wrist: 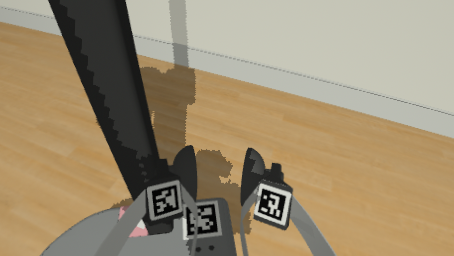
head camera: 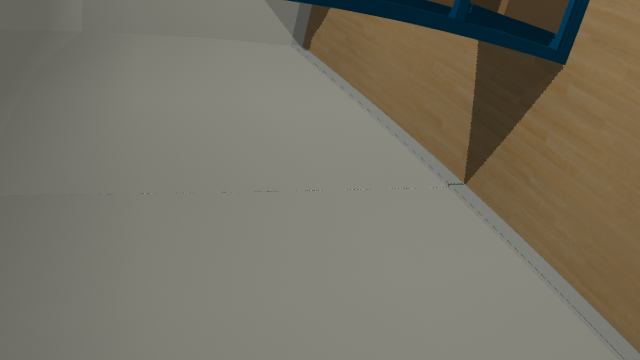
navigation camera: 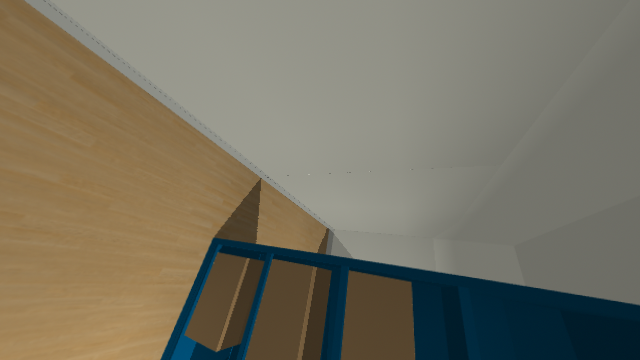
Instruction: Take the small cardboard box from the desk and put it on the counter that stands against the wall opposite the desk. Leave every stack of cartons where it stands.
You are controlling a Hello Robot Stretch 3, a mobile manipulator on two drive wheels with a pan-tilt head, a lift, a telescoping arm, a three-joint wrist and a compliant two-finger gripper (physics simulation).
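Frame: origin at the robot's base, x back, y right, z up, level; centimetres.
Where they show: gripper, fingertip midpoint: (wrist: 219,165).
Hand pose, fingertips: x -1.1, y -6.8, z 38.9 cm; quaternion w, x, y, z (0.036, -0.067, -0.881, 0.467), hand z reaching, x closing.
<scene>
After its pixels a point has its place.
My gripper (wrist: 219,165) @(x -1.1, y -6.8, z 38.9 cm) is open in the wrist view, with bare wood floor showing between its two dark fingertips. Nothing is held. The small cardboard box, the desk and the counter do not show in the head, navigation or wrist views. Brown cartons (navigation camera: 380,315) @(x -80.4, y 51.1, z 114.0 cm) stand inside a blue rack (head camera: 561,50) @(x -86.1, y 36.8, z 5.2 cm) (navigation camera: 338,300) @(x -79.4, y 48.8, z 96.3 cm), at the bottom of the navigation view; part of the rack also shows at the top right of the head view.
A pale wall (head camera: 200,125) @(x -180.2, y 13.0, z 97.8 cm) (navigation camera: 350,100) @(x -83.8, y -40.8, z 103.7 cm) (wrist: 325,40) @(x -43.3, y -63.4, z 22.2 cm) with a grey skirting meets the wood floor (head camera: 575,175) @(x -84.6, y -3.5, z 0.0 cm) (navigation camera: 75,175) @(x -30.1, y -10.7, z 0.0 cm) (wrist: 325,145) @(x -39.7, y -38.6, z 0.0 cm). My dark mast (wrist: 105,75) @(x 6.6, y -11.6, z 44.2 cm) and grey rounded base (wrist: 95,232) @(x 16.6, y -12.7, z 16.0 cm) show left of the gripper in the wrist view.
</scene>
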